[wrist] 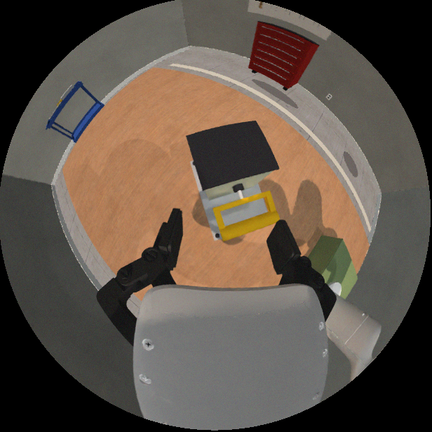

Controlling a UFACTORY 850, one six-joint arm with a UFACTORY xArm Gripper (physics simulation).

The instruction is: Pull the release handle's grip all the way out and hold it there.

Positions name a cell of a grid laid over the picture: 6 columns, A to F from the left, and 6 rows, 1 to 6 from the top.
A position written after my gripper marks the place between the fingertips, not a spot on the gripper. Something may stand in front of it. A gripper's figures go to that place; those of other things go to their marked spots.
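You've got my gripper (D4) at 0.12 m from the lens, and then there's a light grey base plate (C3) that's 0.36 m from the lens.
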